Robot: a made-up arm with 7 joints.
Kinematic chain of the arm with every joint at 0, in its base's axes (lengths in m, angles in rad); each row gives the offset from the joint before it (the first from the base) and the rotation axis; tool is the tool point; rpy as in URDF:
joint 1: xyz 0 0 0.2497 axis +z
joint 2: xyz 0 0 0 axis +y
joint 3: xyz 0 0 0.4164 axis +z
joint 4: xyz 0.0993 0 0 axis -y
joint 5: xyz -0.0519 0 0.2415 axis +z
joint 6: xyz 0 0 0 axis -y
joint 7: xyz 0.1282 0 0 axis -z
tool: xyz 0 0 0 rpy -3.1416 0 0
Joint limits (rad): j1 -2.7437..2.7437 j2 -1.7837..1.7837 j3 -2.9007..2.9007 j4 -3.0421..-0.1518 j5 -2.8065..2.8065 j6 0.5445..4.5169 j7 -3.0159..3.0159
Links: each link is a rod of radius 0.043 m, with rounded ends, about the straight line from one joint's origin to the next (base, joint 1, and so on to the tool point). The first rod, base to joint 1, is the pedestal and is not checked.
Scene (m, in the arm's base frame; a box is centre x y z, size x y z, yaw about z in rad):
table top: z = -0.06
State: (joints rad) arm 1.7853 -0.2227 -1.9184 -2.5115 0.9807 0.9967 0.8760
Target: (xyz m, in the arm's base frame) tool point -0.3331 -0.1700 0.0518
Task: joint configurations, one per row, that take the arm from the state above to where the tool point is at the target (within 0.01 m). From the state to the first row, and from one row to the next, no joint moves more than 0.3 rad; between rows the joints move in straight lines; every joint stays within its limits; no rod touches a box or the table.
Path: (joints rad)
1: 1.5230 -0.3428 -2.0821 -2.4931 0.9786 1.0851 0.8760
2: 1.2608 -0.4630 -2.2458 -2.4748 0.9766 1.1735 0.8760
3: 0.9985 -0.5831 -2.4096 -2.4564 0.9745 1.2619 0.8760
4: 0.7362 -0.7032 -2.5733 -2.4380 0.9725 1.3503 0.8760
5: 0.4739 -0.8233 -2.7370 -2.4197 0.9704 1.4387 0.8760
6: 0.2117 -0.9435 -2.9007 -2.4013 0.9684 1.5271 0.8760

